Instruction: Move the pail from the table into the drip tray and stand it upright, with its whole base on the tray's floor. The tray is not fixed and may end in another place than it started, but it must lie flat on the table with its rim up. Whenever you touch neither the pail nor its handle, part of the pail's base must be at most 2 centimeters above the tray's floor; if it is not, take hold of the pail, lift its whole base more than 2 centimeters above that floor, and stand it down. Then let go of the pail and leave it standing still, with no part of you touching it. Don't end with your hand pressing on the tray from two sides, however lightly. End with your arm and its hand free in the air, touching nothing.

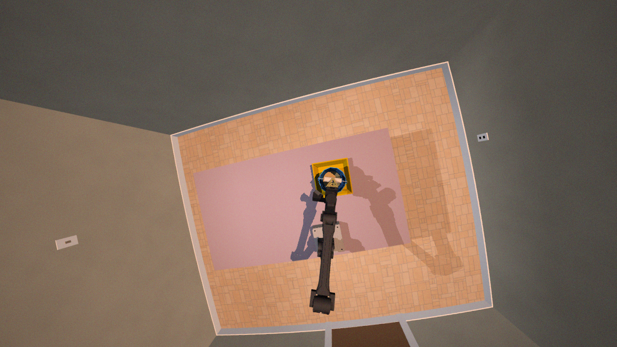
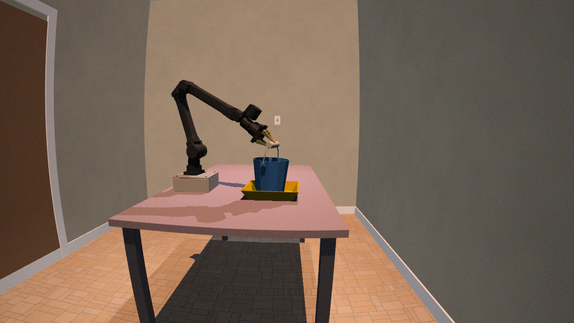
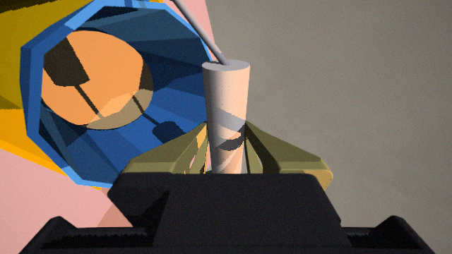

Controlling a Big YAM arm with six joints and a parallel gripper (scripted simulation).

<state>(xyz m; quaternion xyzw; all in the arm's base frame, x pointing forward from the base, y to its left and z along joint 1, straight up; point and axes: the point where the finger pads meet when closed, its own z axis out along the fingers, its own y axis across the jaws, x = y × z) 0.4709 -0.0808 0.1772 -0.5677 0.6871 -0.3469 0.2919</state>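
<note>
My gripper is now 100 mm above the blue pail. The rest, counted from my hand: yellow drip tray: 240 mm below; pail handle: 30 mm below.
</note>
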